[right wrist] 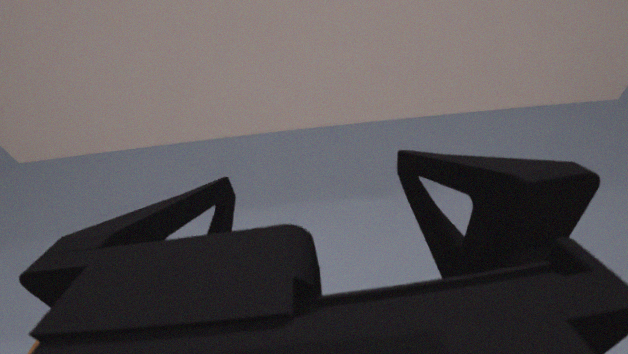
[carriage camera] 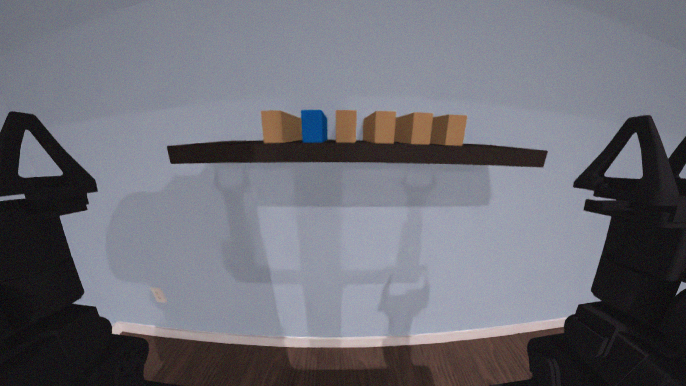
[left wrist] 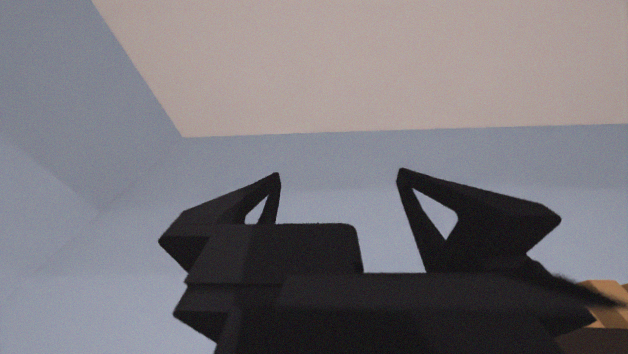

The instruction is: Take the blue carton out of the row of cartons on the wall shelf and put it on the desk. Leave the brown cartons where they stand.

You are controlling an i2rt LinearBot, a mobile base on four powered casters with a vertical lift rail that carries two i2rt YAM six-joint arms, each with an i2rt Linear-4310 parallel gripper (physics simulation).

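Frame: origin at the left arm's base, x left, y up, z ahead, level; metres.
Seen in the pictures: left gripper, fingertip midpoint: [left wrist: 337,176]; right gripper, fingertip midpoint: [right wrist: 313,174] [carriage camera: 675,119].
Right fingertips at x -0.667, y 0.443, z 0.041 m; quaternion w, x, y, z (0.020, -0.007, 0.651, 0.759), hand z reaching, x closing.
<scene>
Pixels of each thing's middle, then the offset from my right fingertips to it. "*": a spot on its surface instead. Level surfaces: height alone.
- blue carton, body centre: [carriage camera: 317,128] dx +0.409, dy -0.013, dz +0.460 m
- dark wall shelf, surface spot: [carriage camera: 350,153] * dx +0.307, dy -0.080, dz +0.331 m
- wall outlet, body centre: [carriage camera: 158,295] dx +1.440, dy -0.932, dz +0.580 m
- brown wood floor, its level: dy -1.332 m
The blue carton [carriage camera: 313,126] stands upright on the dark wall shelf [carriage camera: 350,153] [left wrist: 600,342], second from the left in the row. A brown carton [carriage camera: 272,127] stands to its left and another brown carton [carriage camera: 346,126] to its right, with a gap between. More brown cartons [carriage camera: 422,129] [left wrist: 605,290] stand further right. My left gripper [left wrist: 337,176] is open and empty; in the carriage camera it is at the left edge, apart from the shelf. My right gripper [right wrist: 313,174] is open and empty, and in the carriage camera it is at the right edge. The desk does not show.
A pale blue wall [carriage camera: 350,60] stands behind the shelf, with shadows of the robot on it. A wall outlet [carriage camera: 158,295] is at the lower left. A white baseboard [carriage camera: 240,336] meets the brown wood floor [carriage camera: 220,357] below.
</scene>
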